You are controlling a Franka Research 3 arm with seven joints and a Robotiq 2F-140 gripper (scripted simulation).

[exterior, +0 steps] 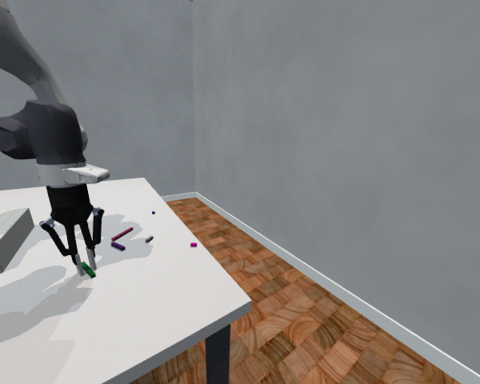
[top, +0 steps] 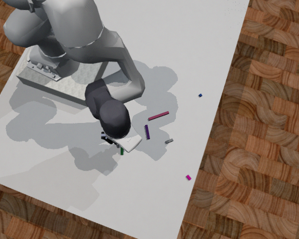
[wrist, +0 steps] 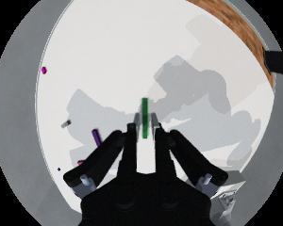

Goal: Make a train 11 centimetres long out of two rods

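My hand is 30 mm above the green rod. The rest, counted from my hand: grey rod (180 mm ahead, 70 mm to the left, 30 mm below); pink rod (160 mm to the left, 110 mm ahead, 30 mm below); purple rod (90 mm ahead, 80 mm to the left, 30 mm below).
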